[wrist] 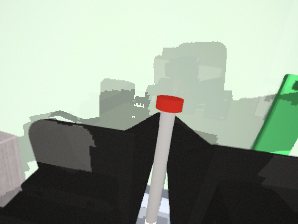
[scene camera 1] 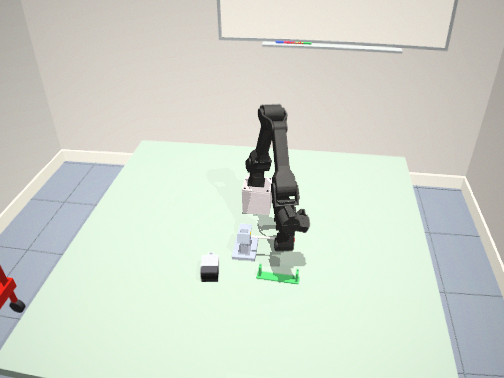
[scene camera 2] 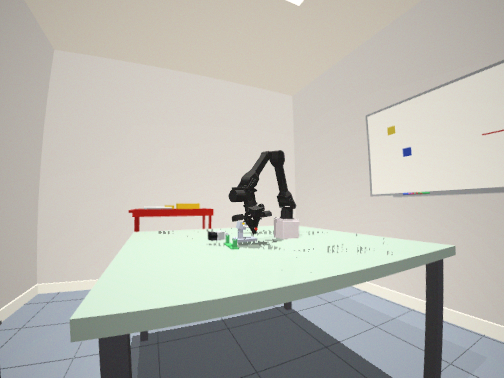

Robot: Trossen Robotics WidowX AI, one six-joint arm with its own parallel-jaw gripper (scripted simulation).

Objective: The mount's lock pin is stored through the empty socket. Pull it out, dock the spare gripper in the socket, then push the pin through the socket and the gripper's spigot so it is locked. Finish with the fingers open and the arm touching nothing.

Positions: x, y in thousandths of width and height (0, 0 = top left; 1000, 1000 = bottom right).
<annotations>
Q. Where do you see a socket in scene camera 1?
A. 487, 657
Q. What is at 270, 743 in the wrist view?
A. The gripper.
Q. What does the gripper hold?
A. A lock pin.
</annotations>
